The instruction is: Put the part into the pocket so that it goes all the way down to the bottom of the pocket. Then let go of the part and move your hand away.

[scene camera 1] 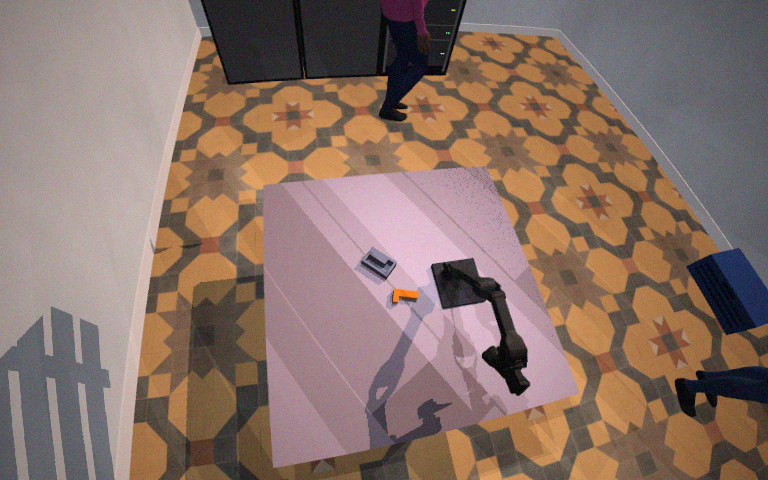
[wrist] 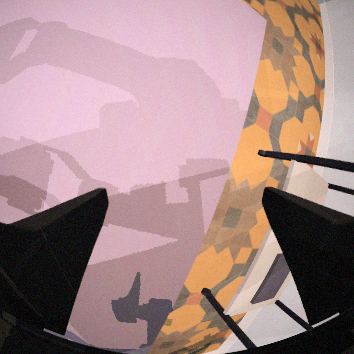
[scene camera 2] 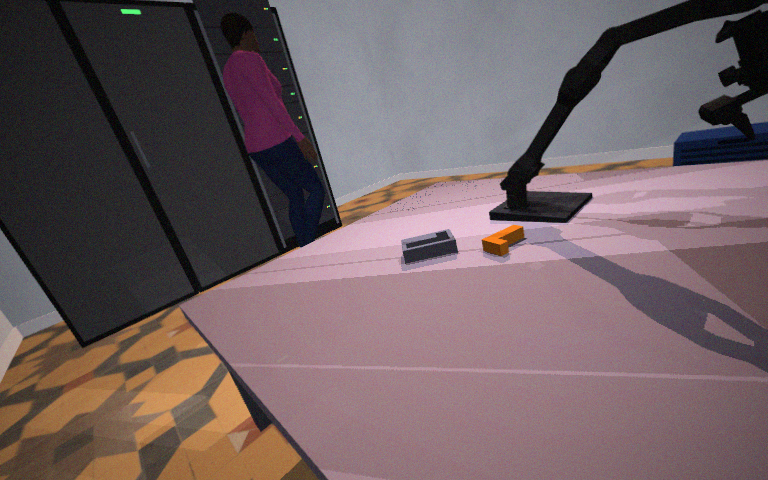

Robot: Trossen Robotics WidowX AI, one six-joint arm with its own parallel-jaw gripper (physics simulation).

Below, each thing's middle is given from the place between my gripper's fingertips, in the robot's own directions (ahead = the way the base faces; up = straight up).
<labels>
The orange part (scene camera 2: 497, 243) is 47 cm to the right of my hand, 19 cm ahead of it and 15 cm below it.
</labels>
